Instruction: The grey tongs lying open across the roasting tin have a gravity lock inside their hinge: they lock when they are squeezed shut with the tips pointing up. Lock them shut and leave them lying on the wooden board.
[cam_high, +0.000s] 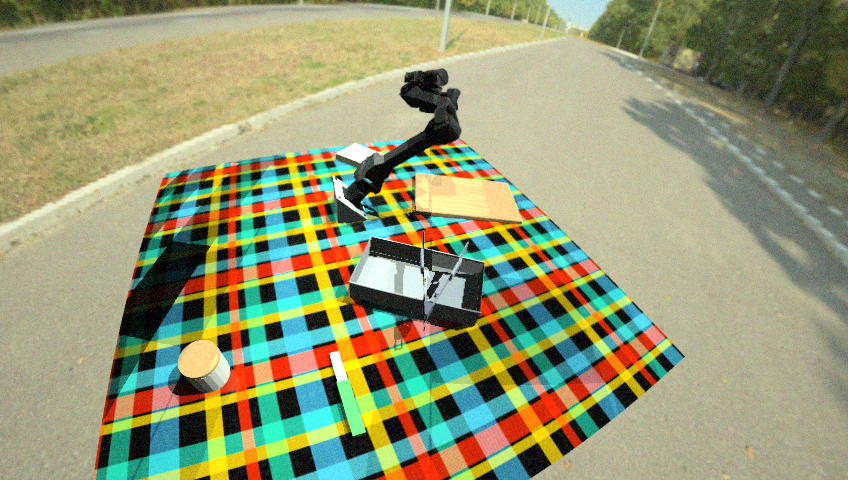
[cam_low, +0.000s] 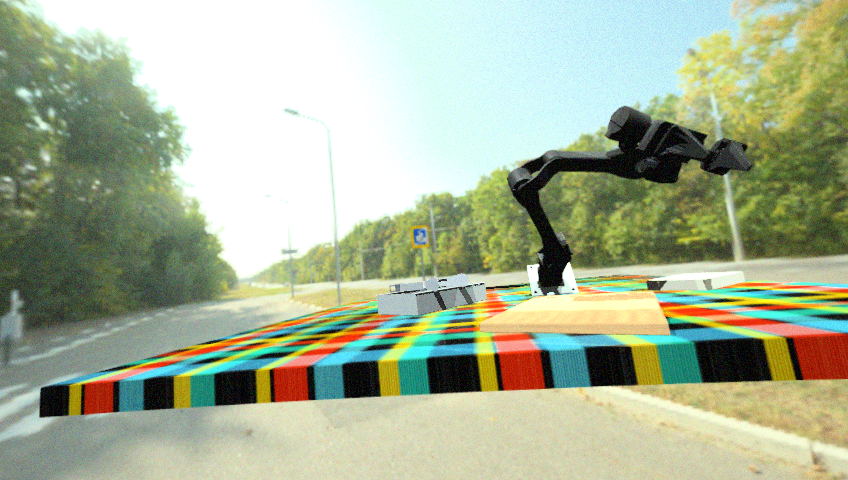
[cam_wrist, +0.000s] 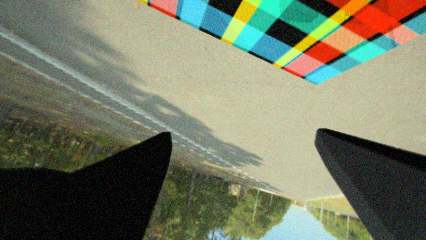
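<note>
Right now my gripper tip is 610 mm short of the roasting tin, 290 mm to the left of it and 210 mm above it. Round my gripper tip: wooden board (260 mm ahead, 230 mm below); then white flat block (310 mm to the right, 220 mm below, 60 mm behind).
</note>
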